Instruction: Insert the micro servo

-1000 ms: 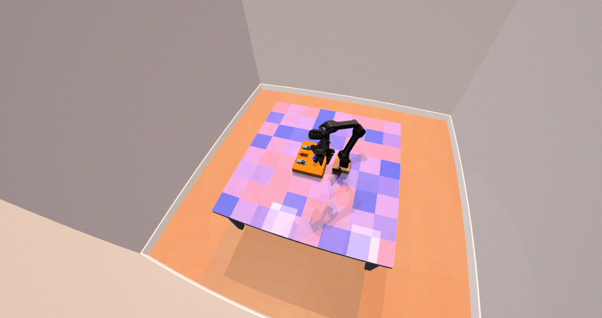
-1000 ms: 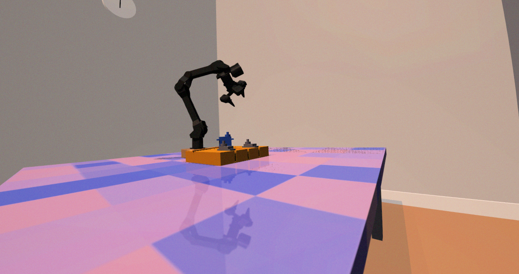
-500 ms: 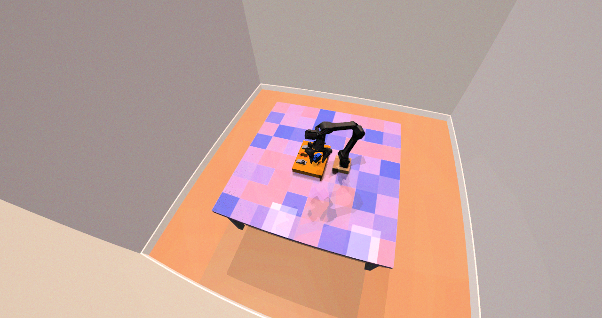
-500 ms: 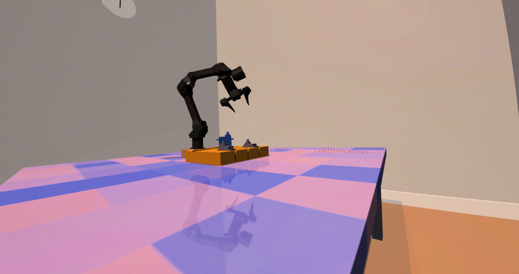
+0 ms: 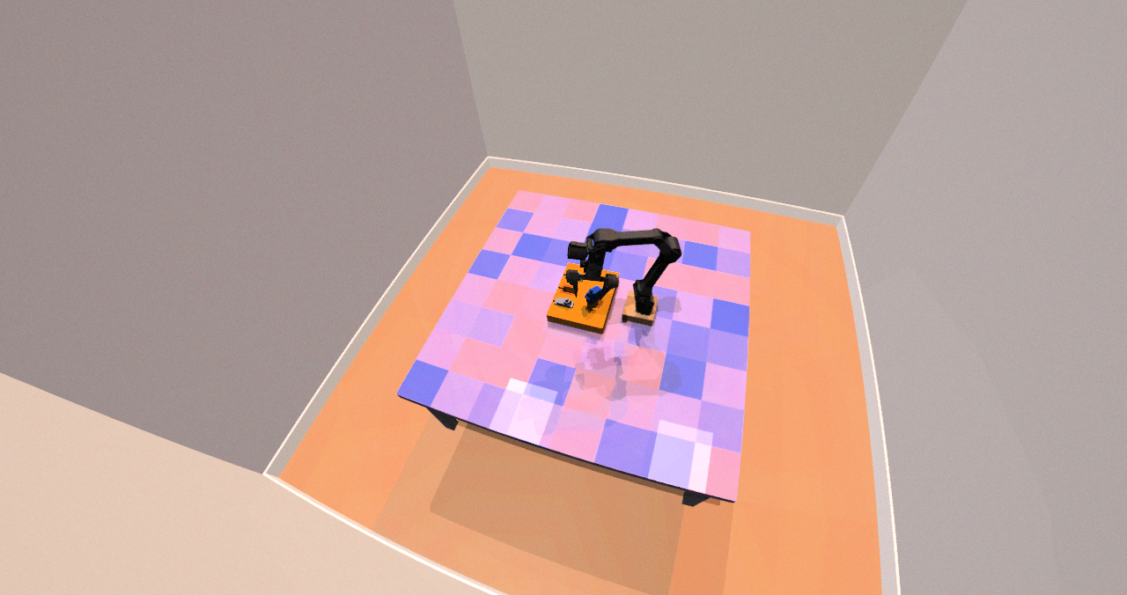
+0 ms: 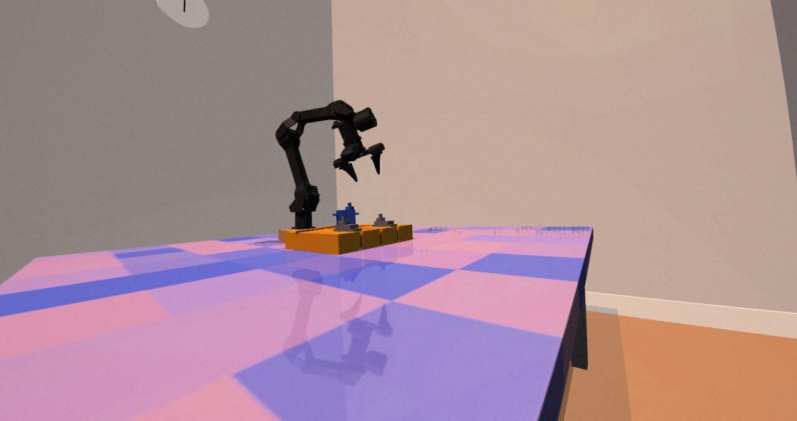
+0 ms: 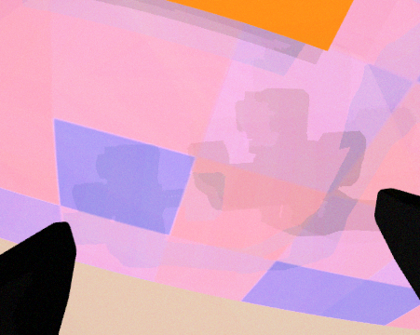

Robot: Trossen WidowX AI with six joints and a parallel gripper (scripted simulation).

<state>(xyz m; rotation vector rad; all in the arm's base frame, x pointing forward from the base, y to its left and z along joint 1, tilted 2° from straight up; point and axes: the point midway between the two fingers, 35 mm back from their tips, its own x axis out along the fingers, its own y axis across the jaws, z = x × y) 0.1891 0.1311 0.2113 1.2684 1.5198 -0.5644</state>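
My gripper tip is 19 cm above the orange deck, 14 cm to the left of it and 2 cm short of it.
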